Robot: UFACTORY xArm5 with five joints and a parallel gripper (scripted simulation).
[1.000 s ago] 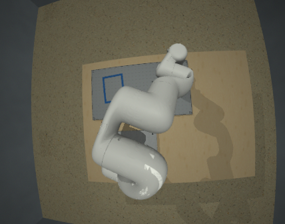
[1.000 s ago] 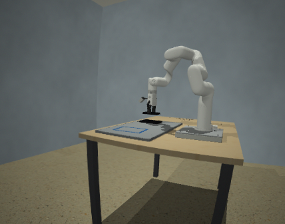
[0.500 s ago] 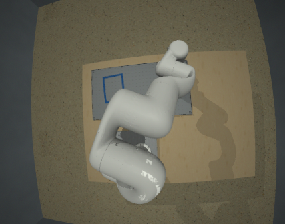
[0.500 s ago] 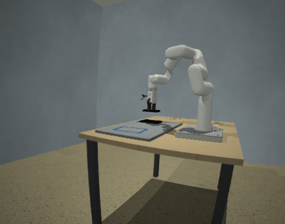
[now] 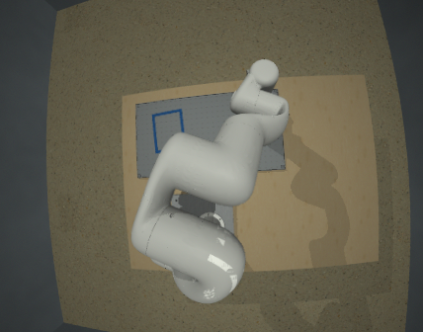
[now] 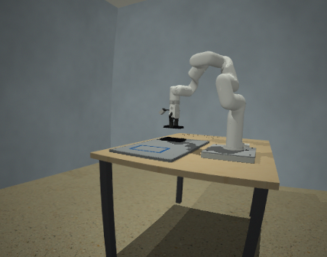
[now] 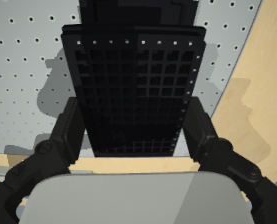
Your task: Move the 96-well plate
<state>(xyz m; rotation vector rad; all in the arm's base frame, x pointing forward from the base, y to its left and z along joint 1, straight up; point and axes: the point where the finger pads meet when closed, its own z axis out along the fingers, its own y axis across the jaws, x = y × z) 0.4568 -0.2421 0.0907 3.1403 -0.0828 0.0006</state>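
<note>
Now: the black plate nest 11 cm below my hand. The rest, counted from my hand: black 96-well plate 1 cm below.
</note>
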